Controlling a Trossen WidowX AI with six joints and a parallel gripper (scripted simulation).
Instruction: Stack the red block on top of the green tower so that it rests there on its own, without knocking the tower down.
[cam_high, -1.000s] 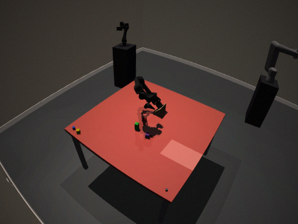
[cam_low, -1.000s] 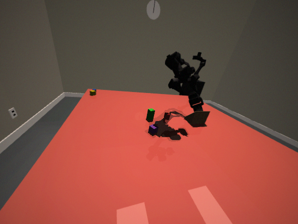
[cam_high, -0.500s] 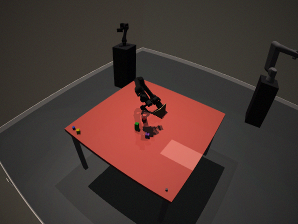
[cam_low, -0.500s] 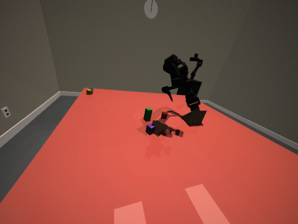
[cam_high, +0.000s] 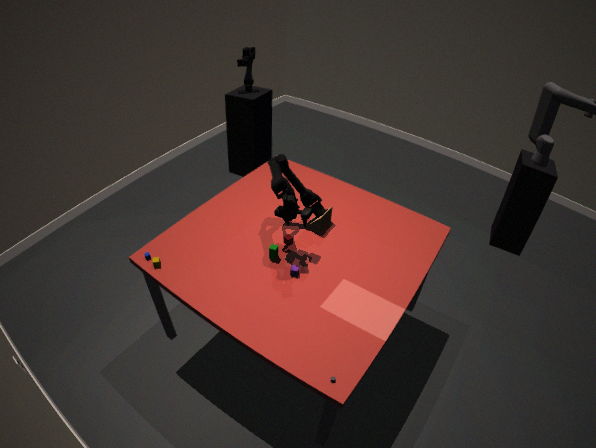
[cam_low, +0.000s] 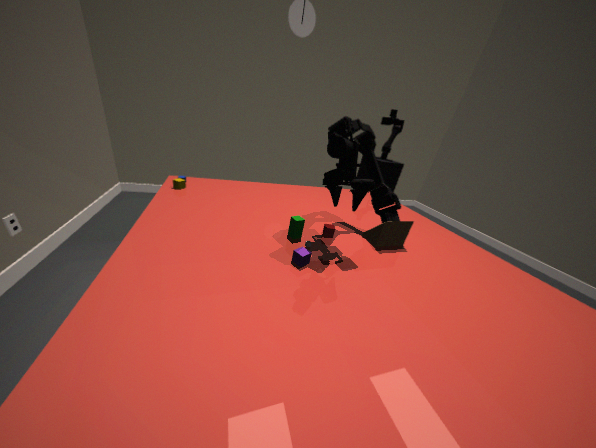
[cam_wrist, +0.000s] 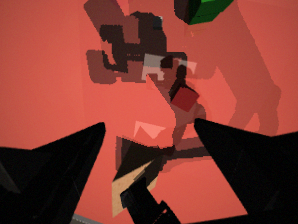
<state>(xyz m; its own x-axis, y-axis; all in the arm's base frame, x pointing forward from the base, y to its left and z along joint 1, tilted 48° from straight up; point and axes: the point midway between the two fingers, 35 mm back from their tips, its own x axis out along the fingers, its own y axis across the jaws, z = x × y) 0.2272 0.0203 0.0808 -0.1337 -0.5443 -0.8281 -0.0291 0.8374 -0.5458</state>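
Now: the red block 10 mm ahead of my gripper tip, 40 mm to the right of it and 110 mm below it. Round my gripper tip: purple block (180 mm ahead, 90 mm to the left, 110 mm below); then yellow block (500 mm ahead, 530 mm to the right, 110 mm below); then small white piece (120 mm ahead, 10 mm to the left, 120 mm below).
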